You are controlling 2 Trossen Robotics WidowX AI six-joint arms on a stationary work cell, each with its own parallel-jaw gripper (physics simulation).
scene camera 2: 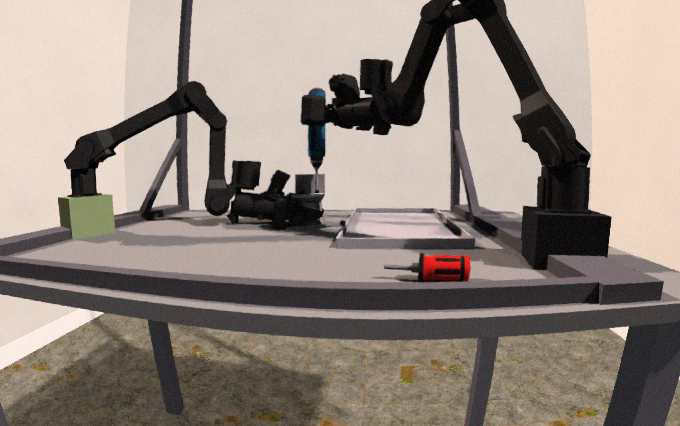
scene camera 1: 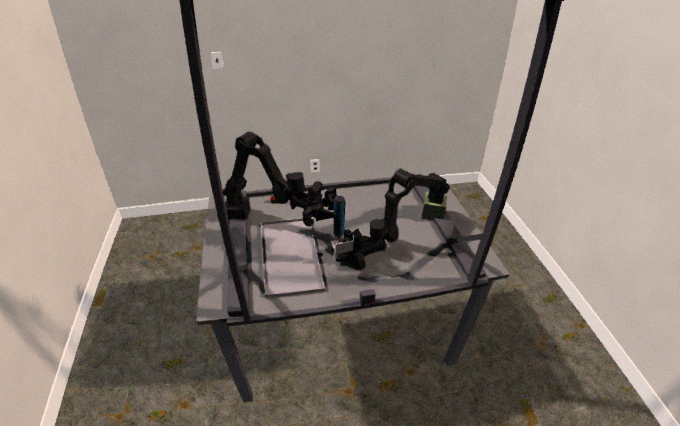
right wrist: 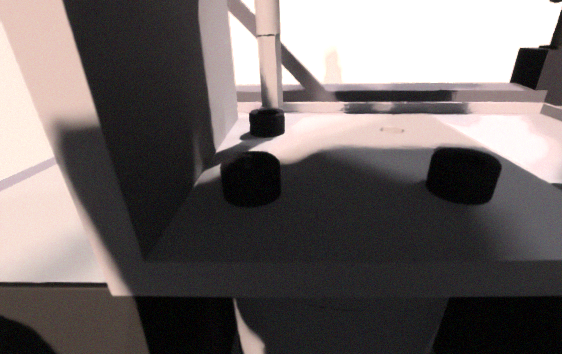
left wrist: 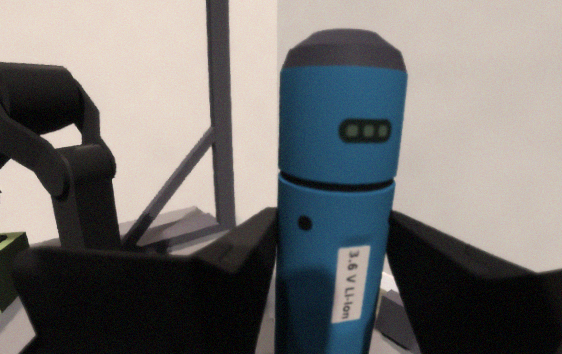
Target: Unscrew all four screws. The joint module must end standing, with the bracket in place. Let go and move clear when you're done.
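Seen in the pictures: left gripper, fingertip midpoint: (scene camera 1: 340, 212) (left wrist: 330, 220); right gripper, fingertip midpoint: (scene camera 2: 323, 212) (scene camera 1: 333, 255); left arm's base at its link origin: (scene camera 2: 563, 210) (scene camera 1: 235, 203); right arm's base at its link origin: (scene camera 2: 84, 195) (scene camera 1: 435, 199).
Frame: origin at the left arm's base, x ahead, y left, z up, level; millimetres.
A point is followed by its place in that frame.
My left gripper (scene camera 1: 335, 214) @[x 472, y -281, z 178 mm] (scene camera 2: 314, 109) @[x 472, y -281, z 178 mm] (left wrist: 330, 220) @[x 472, y -281, z 178 mm] is shut on the upright blue screwdriver (scene camera 1: 339, 210) @[x 469, y -299, z 200 mm] (scene camera 2: 316, 143) @[x 461, y -259, z 110 mm] (left wrist: 335, 150) @[x 452, y -266, z 209 mm]. In the right wrist view its bit (right wrist: 270, 70) @[x 471, y -276, z 13 mm] meets the head of the far left screw (right wrist: 267, 123) @[x 473, y -276, z 0 mm]. Two more black screws, the near left one (right wrist: 251, 180) @[x 507, y -265, z 1 mm] and the near right one (right wrist: 464, 176) @[x 497, y -235, z 0 mm], stand in the light L-shaped bracket (scene camera 1: 343, 247) @[x 487, y -291, z 17 mm] (scene camera 2: 303, 183) @[x 504, y -279, z 18 mm] (right wrist: 345, 230). A bare hole (right wrist: 392, 130) @[x 455, y -244, z -5 mm] shows at the far right. My right gripper (scene camera 2: 313, 208) @[x 449, y -266, z -48 mm] (right wrist: 340, 325) is shut on the joint module (right wrist: 345, 322) @[x 508, y -249, z -24 mm] under the bracket, low over the table. The module is mostly hidden in the scene views.
A light tray (scene camera 1: 295, 292) @[x 315, y -455, z -59 mm] (scene camera 2: 401, 243) @[x 238, y -41, z -62 mm] lies beside the work, with a small dark thing (scene camera 1: 320, 254) @[x 396, y -248, z -64 mm] (scene camera 2: 342, 223) @[x 396, y -239, z -67 mm] at its edge. A red screwdriver (scene camera 2: 445, 267) @[x 165, y 125, z -51 mm] (scene camera 1: 273, 198) @[x 156, y 102, z -45 mm] lies near the table's wall-side edge. A dark block (scene camera 1: 367, 296) @[x 572, y -497, z -21 mm] sits at the opposite edge.
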